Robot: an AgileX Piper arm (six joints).
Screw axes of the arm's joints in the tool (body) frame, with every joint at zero. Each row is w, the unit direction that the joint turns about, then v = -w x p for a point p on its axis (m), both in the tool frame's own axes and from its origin. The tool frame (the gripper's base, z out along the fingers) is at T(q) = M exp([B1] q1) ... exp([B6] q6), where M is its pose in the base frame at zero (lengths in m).
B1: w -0.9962 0 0.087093 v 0.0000 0.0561 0.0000
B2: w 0 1 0 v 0.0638 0.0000 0.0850
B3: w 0 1 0 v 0.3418 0.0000 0.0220
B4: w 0 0 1 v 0.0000 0.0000 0.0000
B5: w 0 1 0 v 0.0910 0.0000 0.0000
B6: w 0 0 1 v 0.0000 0.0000 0.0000
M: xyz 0.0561 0.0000 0.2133 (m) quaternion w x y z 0.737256 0 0.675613 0
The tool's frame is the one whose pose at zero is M.
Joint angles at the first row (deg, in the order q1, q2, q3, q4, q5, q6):
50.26, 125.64, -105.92, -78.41, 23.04, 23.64
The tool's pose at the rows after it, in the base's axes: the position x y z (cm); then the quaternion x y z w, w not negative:
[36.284 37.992 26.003 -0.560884 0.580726 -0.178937 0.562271]
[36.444 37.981 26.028 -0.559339 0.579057 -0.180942 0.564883]
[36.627 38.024 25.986 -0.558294 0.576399 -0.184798 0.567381]
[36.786 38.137 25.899 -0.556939 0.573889 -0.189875 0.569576]
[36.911 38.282 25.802 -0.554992 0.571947 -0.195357 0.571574]
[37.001 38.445 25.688 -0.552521 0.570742 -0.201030 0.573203]
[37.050 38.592 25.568 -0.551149 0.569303 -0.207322 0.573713]
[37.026 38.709 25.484 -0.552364 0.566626 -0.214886 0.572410]
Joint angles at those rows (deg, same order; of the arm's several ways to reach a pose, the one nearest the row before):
50.13, 125.84, -106.28, -79.01, 23.04, 24.04
50.00, 126.05, -106.56, -79.96, 22.99, 24.77
49.90, 126.44, -106.99, -81.19, 23.07, 25.56
49.91, 126.97, -107.55, -82.46, 23.40, 26.37
50.00, 127.52, -108.14, -83.68, 23.90, 27.18
50.14, 128.08, -108.73, -84.79, 24.56, 27.97
50.32, 128.57, -109.21, -85.64, 25.26, 28.39
50.53, 128.87, -109.50, -86.06, 25.97, 28.05

